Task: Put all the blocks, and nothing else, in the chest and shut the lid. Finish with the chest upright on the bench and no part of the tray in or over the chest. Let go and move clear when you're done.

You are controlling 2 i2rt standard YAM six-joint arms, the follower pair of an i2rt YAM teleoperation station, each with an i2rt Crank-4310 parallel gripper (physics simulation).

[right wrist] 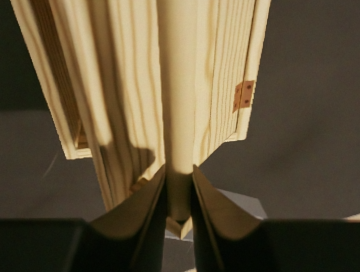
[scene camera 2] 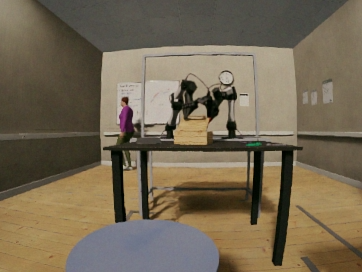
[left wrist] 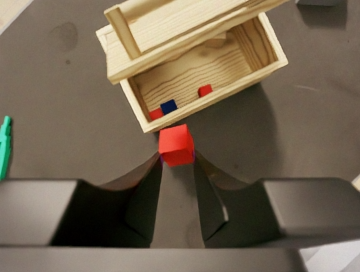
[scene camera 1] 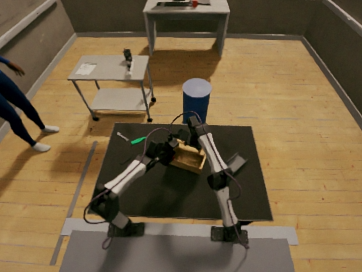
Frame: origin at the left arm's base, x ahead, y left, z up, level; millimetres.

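Seen in the pictures: left gripper, fingertip midpoint: (scene camera 2: 209,120) (left wrist: 178,152) (scene camera 1: 170,158); right gripper, fingertip midpoint: (right wrist: 179,168) (scene camera 2: 185,119) (scene camera 1: 197,149); left arm's base, origin of the base link: (scene camera 2: 231,138) (scene camera 1: 126,229); right arm's base, origin of the base link: (scene camera 2: 170,138) (scene camera 1: 229,235).
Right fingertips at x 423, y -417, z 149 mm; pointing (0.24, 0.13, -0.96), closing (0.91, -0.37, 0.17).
Note:
Offsets run from my right fingertips to a thing's middle.
The wooden chest @[18 mm ahead, 53 mm left, 69 mm down] (scene camera 1: 187,161) (scene camera 2: 192,136) (left wrist: 274,65) stands upright on the bench, its lid @[32 mm ahead, 48 mm left, 41 mm down] (left wrist: 170,37) (right wrist: 140,100) partly raised. Inside the chest, the left wrist view shows a red block @[37 mm back, 70 mm left, 149 mm down] (left wrist: 205,90), a dark blue block @[9 mm back, 135 mm left, 148 mm down] (left wrist: 169,106), another red block @[1 mm back, 159 mm left, 149 mm down] (left wrist: 156,114) in the corner and a plain wooden block @[21 mm ahead, 17 mm right, 144 mm down] (left wrist: 216,41) partly under the lid. My left gripper (left wrist: 178,152) is shut on a red block @[57 mm back, 164 mm left, 4 mm down] (left wrist: 176,145), held above and just in front of the chest's front wall. My right gripper (right wrist: 179,168) is shut on the lid's round handle bar @[18 mm ahead, 53 mm left, 19 mm up] (right wrist: 179,110).
The grey tray @[30 mm back, 262 mm right, 147 mm down] (scene camera 1: 237,164) (right wrist: 245,202) lies right of the chest in scene camera 1. A green tool @[185 mm ahead, 410 mm left, 161 mm down] (scene camera 1: 138,140) (scene camera 2: 254,144) (left wrist: 5,147) and a small wrench @[220 mm ahead, 544 mm left, 163 mm down] (scene camera 1: 122,137) lie at the back left there. A blue bin (scene camera 1: 196,100) stands behind the bench.

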